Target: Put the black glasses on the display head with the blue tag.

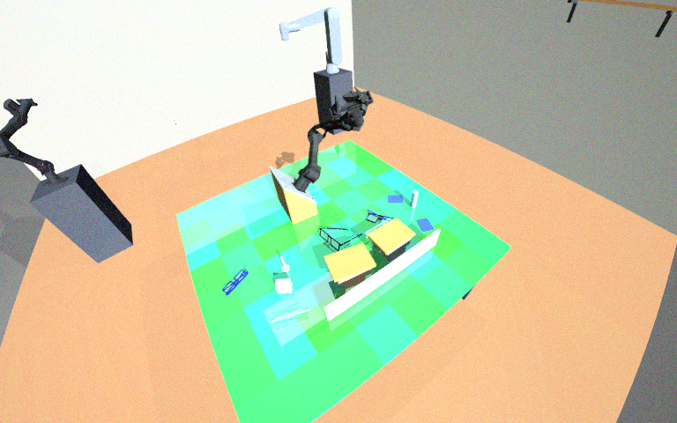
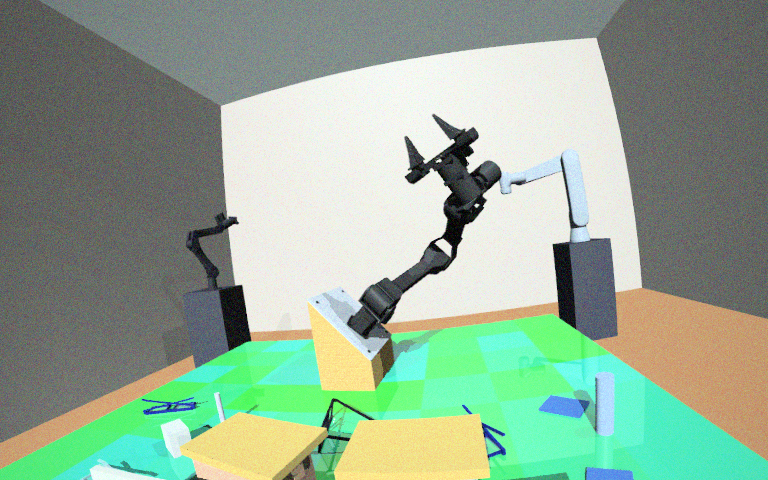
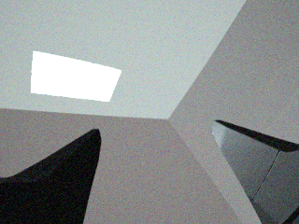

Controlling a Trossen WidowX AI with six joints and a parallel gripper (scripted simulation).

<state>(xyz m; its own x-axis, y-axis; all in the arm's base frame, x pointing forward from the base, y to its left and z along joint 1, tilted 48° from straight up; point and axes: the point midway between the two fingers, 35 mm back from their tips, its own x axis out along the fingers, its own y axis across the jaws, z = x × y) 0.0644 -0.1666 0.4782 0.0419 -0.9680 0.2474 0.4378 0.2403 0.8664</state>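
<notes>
The white cube lies 58 cm below my gripper tip, 54 cm to the right of it and 24 cm ahead of it. From my gripper tip the other things lie so: long white panel: 55 cm below, 47 cm ahead, 18 cm to the right.
</notes>
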